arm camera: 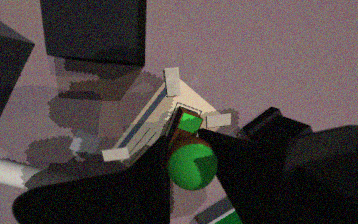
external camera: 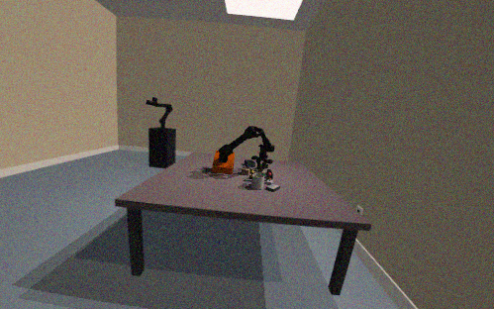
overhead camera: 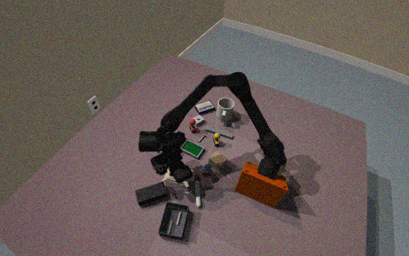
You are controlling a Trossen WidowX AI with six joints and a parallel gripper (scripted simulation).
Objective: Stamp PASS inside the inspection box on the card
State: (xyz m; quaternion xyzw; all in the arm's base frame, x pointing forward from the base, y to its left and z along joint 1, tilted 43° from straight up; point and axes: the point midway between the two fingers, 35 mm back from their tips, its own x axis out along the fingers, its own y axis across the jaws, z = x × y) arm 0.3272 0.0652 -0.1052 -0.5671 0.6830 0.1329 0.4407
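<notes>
The green stamp is right at my gripper tip. Also, from my gripper tip: cream card (20 mm behind, 30 mm below); black box (20 mm ahead, 120 mm to the left, 10 mm below); white marker (110 mm behind, 20 mm below).
</notes>
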